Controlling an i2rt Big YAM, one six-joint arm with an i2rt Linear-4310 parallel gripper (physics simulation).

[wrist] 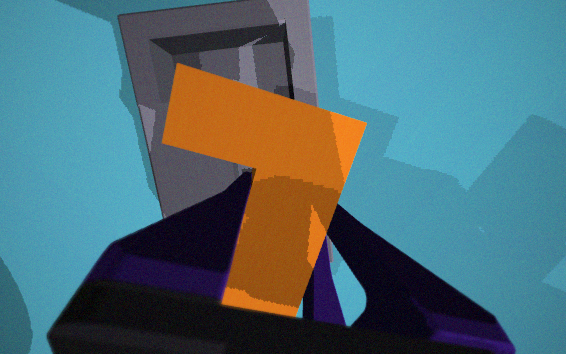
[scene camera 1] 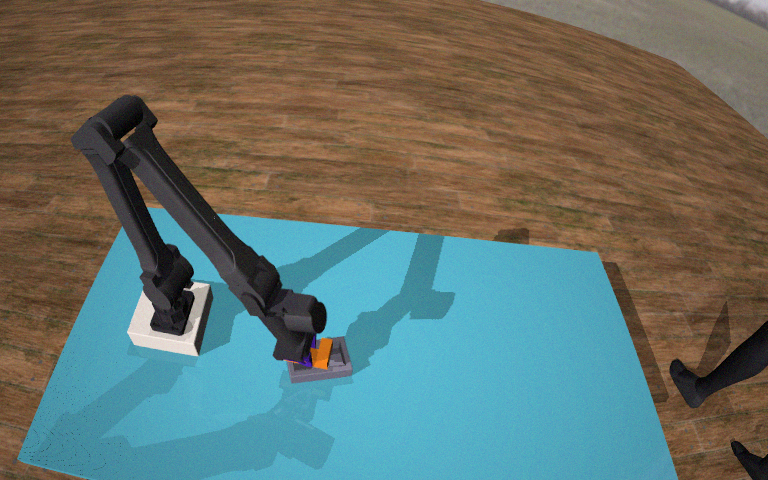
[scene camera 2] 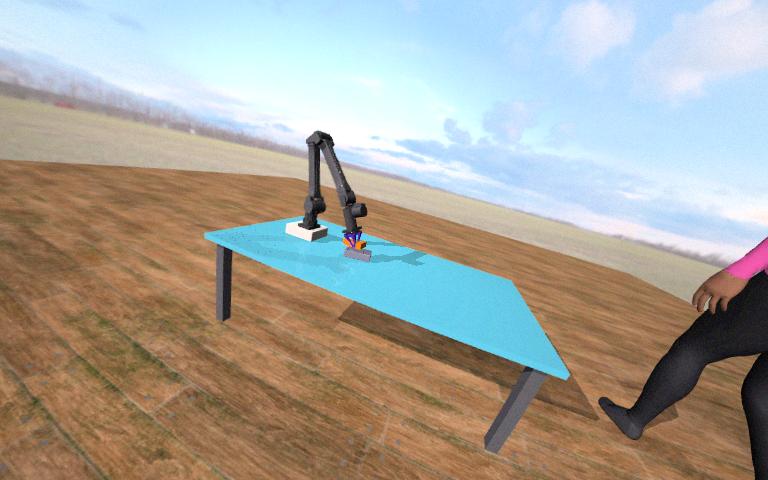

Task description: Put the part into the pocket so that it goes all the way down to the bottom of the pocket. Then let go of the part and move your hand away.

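Frame: origin at the arm's base, x ahead, y left, z up, level; centimetres.
Seen in the pictures: gripper, fingertip midpoint: (wrist: pixel 280 192) (scene camera 1: pixel 311 359) (scene camera 2: pixel 355 246); arm's base at its link origin: (scene camera 1: pixel 173 312) (scene camera 2: pixel 309 226).
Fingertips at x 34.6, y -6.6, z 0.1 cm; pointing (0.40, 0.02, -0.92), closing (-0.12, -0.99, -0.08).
Note:
Pixels of each thing's top centre, then the offset from my fingertips to it. Level surfaces: height alone.
- orange L-shaped part at its top centre: (wrist: pixel 228 255) (scene camera 1: pixel 305 344) (scene camera 2: pixel 355 239) dz +3.5, dx -1.5, dy +1.6 cm
- grey block with the pocket, top centre: (wrist: pixel 235 151) (scene camera 1: pixel 317 355) (scene camera 2: pixel 358 250) dz -2.2, dx +1.3, dy +2.5 cm
- blue table at its surface level: dz -5.8 cm
An orange L-shaped part (scene camera 1: pixel 322 354) (scene camera 2: pixel 361 244) (wrist: pixel 270 130) is held between the purple fingers of my gripper (wrist: pixel 280 192) (scene camera 2: pixel 353 244), which is shut on its long leg. The part is above the grey block with the pocket (scene camera 1: pixel 321 374) (scene camera 2: pixel 357 255) (wrist: pixel 137 45). In the wrist view the part is turned relative to the block, and its corner reaches past the block's right edge. The far end of the pocket shows beyond the part. The rest of the pocket is hidden by the part and the fingers. The exact height above the block is hard to tell.
The block stands on a blue table (scene camera 1: pixel 509 362) (scene camera 2: pixel 441 300). The arm's white base (scene camera 1: pixel 164 343) (scene camera 2: pixel 303 230) is left of the block. A person (scene camera 1: pixel 688 384) (scene camera 2: pixel 679 362) in black leggings is beyond the table's right edge. Shadows of the arm fall around the block.

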